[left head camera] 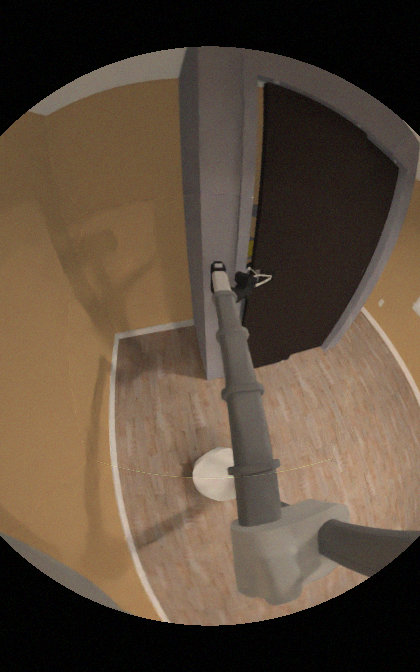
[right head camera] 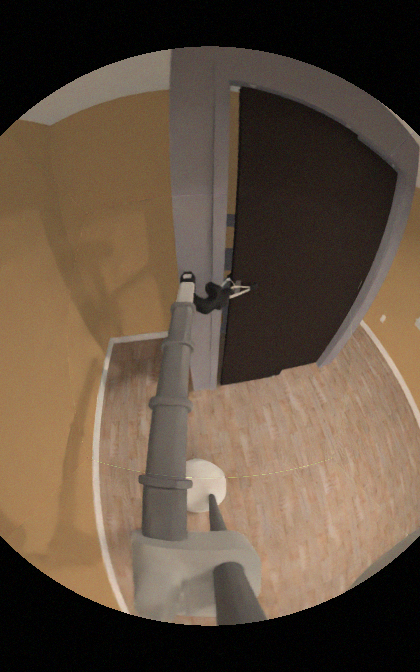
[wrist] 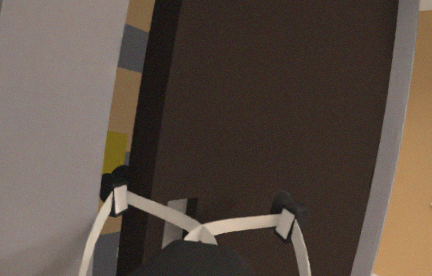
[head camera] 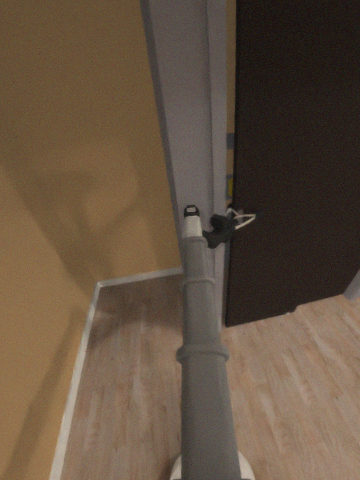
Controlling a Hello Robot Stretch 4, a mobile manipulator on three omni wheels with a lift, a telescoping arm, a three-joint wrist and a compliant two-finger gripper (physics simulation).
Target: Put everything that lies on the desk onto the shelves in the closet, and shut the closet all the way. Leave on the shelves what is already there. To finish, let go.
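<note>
The dark closet door [head camera: 300,150] [left head camera: 325,200] [right head camera: 310,225] [wrist: 280,100] is partly open, with a narrow gap at its left edge. Through the gap show blue-grey shelves [head camera: 230,141] [left head camera: 255,210] [right head camera: 230,220] [wrist: 134,47] and a yellow thing [head camera: 229,187] [left head camera: 251,250] [wrist: 115,150]. My gripper [head camera: 242,212] [left head camera: 260,272] [right head camera: 241,283] [wrist: 200,195] is open. Its left fingertip is at the gap, its right one in front of the door face; contact is unclear. A pale recessed pull [wrist: 175,220] shows behind the fingers. The desk does not show.
The grey closet frame [head camera: 185,125] [left head camera: 220,150] [right head camera: 195,150] [wrist: 50,100] stands left of the gap, close to the arm's end. A tan wall [head camera: 75,225] with a white baseboard runs along the left. Wooden floor [head camera: 280,390] lies before the door.
</note>
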